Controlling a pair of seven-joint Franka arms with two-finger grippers.
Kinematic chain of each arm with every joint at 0, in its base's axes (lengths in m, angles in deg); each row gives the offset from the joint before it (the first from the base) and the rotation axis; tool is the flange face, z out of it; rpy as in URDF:
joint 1: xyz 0 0 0.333 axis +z
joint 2: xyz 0 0 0 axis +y
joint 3: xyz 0 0 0.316 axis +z
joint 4: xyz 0.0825 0 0 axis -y
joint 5: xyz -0.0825 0 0.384 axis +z
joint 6: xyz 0 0 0 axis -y
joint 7: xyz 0.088 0 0 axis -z
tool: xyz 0 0 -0.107 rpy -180 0 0
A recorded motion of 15 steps. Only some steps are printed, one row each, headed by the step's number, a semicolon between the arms.
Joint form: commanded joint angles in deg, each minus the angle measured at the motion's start. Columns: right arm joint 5, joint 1, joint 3, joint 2, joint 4, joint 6, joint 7; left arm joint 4, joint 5, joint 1, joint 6, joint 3, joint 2, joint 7.
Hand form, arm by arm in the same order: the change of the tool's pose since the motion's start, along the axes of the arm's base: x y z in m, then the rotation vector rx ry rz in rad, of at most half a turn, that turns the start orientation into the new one. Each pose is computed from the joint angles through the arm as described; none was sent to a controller.
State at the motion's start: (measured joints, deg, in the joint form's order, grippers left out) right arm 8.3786 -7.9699 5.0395 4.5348 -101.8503 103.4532 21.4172; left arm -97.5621 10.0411 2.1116 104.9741 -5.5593 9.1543 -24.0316
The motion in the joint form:
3: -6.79 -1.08 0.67 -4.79 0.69 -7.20 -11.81; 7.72 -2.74 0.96 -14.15 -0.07 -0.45 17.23
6: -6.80 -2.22 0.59 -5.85 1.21 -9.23 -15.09; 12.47 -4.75 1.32 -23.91 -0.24 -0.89 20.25
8: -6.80 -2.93 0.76 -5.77 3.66 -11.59 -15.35; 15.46 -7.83 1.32 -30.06 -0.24 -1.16 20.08
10: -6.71 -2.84 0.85 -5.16 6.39 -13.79 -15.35; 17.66 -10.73 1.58 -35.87 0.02 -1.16 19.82
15: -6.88 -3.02 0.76 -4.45 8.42 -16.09 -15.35; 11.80 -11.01 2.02 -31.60 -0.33 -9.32 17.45
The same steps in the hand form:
3: -0.0293 -0.0105 0.0419 -0.1051 0.0174 0.2367; -0.0138 0.0100 0.0484 -0.0539 0.1446 -0.2369
6: -0.0371 -0.0213 0.0535 -0.1012 0.0213 0.2737; -0.0297 0.0105 0.0790 -0.1000 0.2263 -0.2649
8: -0.0382 -0.0262 0.0696 -0.1006 0.0210 0.2699; -0.0417 0.0050 0.0982 -0.1579 0.2710 -0.2576
10: -0.0364 -0.0246 0.0832 -0.0977 0.0215 0.2741; -0.0533 0.0040 0.1095 -0.2140 0.3284 -0.2463
15: -0.0360 -0.0278 0.0898 -0.0954 0.0387 0.2715; -0.0869 0.0011 0.1456 -0.1898 0.2129 -0.2132

